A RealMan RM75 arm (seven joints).
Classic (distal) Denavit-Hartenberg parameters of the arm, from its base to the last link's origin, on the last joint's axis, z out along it. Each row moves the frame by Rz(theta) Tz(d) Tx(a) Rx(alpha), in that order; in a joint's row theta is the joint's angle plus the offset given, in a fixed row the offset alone. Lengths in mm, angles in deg.
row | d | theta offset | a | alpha
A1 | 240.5 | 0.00 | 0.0 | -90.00
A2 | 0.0 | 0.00 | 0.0 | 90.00
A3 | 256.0 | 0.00 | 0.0 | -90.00
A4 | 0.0 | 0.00 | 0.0 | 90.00
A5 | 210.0 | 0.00 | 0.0 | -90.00
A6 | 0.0 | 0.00 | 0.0 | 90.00
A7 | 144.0 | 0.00 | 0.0 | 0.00
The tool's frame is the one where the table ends.
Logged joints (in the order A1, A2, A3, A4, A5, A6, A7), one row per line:
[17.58 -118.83 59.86 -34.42 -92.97 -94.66 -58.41]
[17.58 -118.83 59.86 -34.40 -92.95 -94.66 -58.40]
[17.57 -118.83 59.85 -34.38 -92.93 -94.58 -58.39]
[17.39 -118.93 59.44 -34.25 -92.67 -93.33 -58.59]
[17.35 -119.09 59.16 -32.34 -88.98 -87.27 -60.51]
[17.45 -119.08 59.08 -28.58 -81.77 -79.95 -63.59]
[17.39 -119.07 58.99 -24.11 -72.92 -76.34 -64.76]
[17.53 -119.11 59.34 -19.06 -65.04 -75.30 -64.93]
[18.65 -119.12 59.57 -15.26 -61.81 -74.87 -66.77]
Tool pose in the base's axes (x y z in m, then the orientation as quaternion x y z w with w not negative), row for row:
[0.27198 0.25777 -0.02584 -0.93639 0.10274 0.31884 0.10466]
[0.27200 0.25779 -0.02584 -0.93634 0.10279 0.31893 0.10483]
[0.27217 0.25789 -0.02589 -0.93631 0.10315 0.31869 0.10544]
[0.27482 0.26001 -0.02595 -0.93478 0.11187 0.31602 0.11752]
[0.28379 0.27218 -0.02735 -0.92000 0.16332 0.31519 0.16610]
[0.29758 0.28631 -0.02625 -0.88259 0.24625 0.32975 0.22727]
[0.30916 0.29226 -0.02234 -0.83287 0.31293 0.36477 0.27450]
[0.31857 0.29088 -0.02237 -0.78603 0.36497 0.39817 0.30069]
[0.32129 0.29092 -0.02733 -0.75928 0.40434 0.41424 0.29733]
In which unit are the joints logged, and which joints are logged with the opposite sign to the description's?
The joints are logged in degrees. Opposite sign: A2, A3, A7.
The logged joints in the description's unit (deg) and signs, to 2 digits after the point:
[17.58 118.83 -59.86 -34.42 -92.97 -94.66 58.41]
[17.58 118.83 -59.86 -34.40 -92.95 -94.66 58.40]
[17.57 118.83 -59.85 -34.38 -92.93 -94.58 58.39]
[17.39 118.93 -59.44 -34.25 -92.67 -93.33 58.59]
[17.35 119.09 -59.16 -32.34 -88.98 -87.27 60.51]
[17.45 119.08 -59.08 -28.58 -81.77 -79.95 63.59]
[17.39 119.07 -58.99 -24.11 -72.92 -76.34 64.76]
[17.53 119.11 -59.34 -19.06 -65.04 -75.30 64.93]
[18.65 119.12 -59.57 -15.26 -61.81 -74.87 66.77]

